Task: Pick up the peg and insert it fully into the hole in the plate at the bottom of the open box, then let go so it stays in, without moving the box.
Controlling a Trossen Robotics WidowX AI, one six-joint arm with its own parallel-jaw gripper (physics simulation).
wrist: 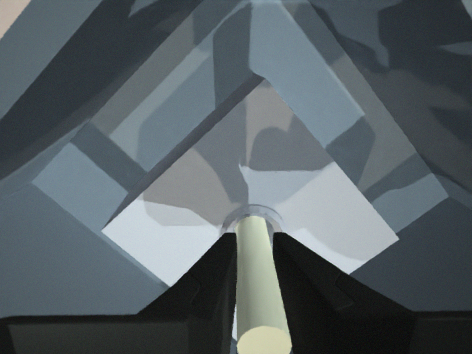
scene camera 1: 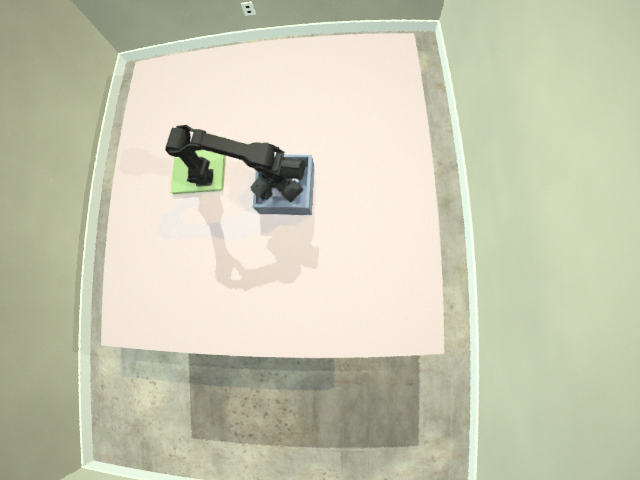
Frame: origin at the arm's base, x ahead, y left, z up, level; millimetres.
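Seen in the pictures: gripper, fingertip midpoint: (wrist: 254,244) (scene camera 1: 282,184); arm's base, link origin: (scene camera 1: 204,177).
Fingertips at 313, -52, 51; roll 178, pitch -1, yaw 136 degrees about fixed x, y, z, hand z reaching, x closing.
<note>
Pixels of each thing's top centre, then the offset from my fingertips to it, as dx, dy, dz. "spot": a spot on its surface instead. Level surfaces: height alone.
- pale yellow-green round peg, top centre: (wrist: 266,347) +4, +5, +38
- ringed hole, surface spot: (wrist: 276,220) spot: -8, +6, -15
- light grey plate, top centre: (wrist: 254,239) (scene camera 1: 284,183) +4, +6, -15
- blue box, top centre: (wrist: 264,304) (scene camera 1: 282,180) +4, +6, +22
- large pale pink table top, surface height: dz -76
A pale yellow-green round peg (wrist: 257,285) stands between the fingers in the wrist view, its near end toward the camera and its far end over the ringed hole (wrist: 276,220). My gripper (wrist: 254,244) is shut on the peg, down at the open box. The light grey plate (wrist: 325,200) lies at the bottom of the blue box (scene camera 1: 286,210) (wrist: 295,65). The far end of the peg overlaps the hole; how deep it sits cannot be told. In the scene view the gripper and wrist cover much of the box, and the peg cannot be made out.
The box walls stand close around the gripper. The arm's base stands on a green mat (scene camera 1: 180,184) to the left of the box, and the arm reaches across from there. Both are on a large pale pink table top (scene camera 1: 361,284). Shadows of the arm fall across it.
</note>
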